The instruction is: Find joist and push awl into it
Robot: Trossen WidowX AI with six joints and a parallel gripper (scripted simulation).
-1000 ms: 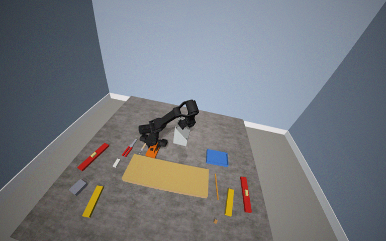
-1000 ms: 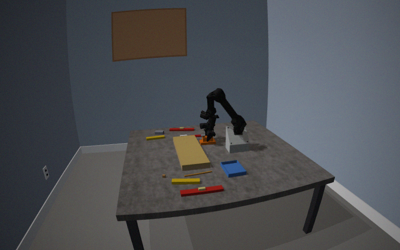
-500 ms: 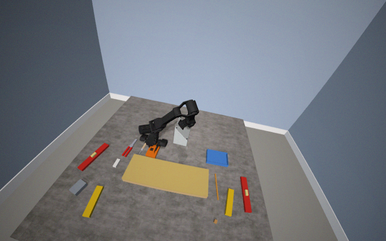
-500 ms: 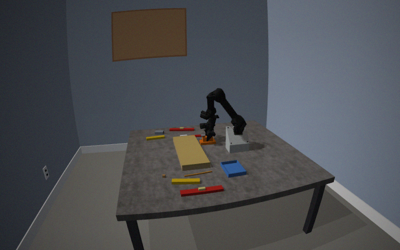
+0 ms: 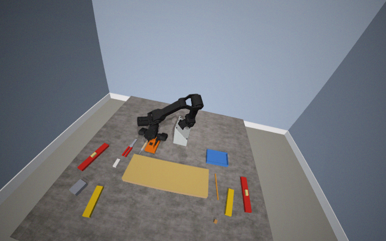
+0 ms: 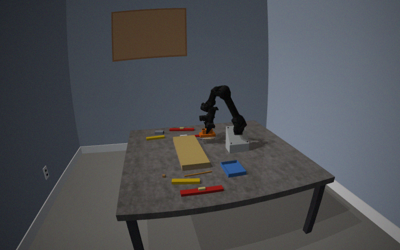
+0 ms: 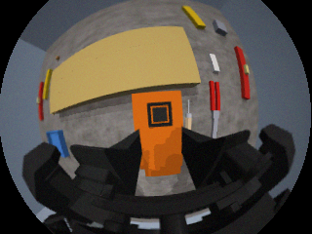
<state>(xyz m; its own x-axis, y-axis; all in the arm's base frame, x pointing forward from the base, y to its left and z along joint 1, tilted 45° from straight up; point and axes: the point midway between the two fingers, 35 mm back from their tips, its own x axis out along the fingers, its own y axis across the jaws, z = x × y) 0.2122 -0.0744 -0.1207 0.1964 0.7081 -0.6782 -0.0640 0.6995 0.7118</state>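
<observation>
The wooden-handled tool lies 8 cm to the right of my gripper tip and 8 cm below it. From my gripper tip the other things lie so: grey block (39 cm ahead, 28 cm to the right, 7 cm below); white piece (18 cm to the right, 18 cm ahead, 8 cm below); orange stud finder (2 cm above, 1 cm ahead).
</observation>
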